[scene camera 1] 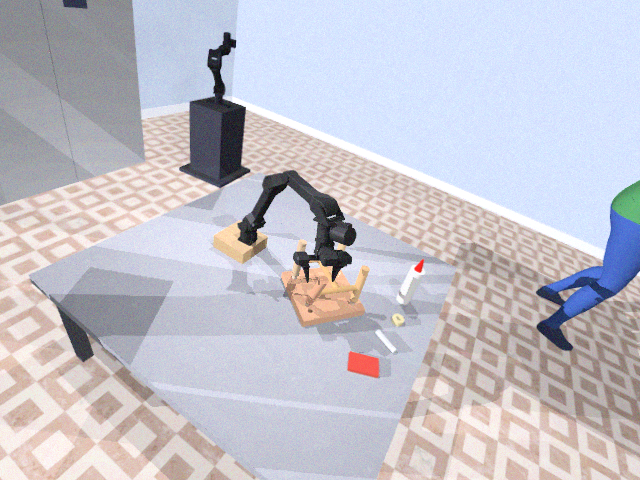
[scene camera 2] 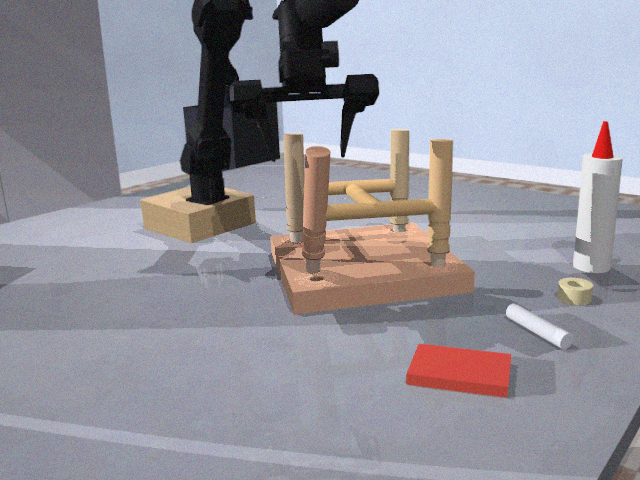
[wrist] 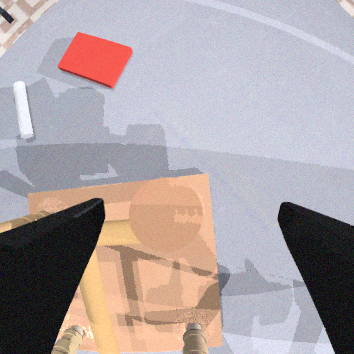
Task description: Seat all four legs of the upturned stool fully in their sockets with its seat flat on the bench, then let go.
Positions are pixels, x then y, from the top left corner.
Scene:
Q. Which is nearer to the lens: the red flat block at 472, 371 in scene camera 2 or the glue bottle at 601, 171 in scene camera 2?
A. The red flat block.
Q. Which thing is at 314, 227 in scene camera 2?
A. A stool leg.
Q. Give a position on a red flat block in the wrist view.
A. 100, 60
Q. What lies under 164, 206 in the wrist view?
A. A stool leg.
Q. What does the white cylinder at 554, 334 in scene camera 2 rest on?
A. The table.

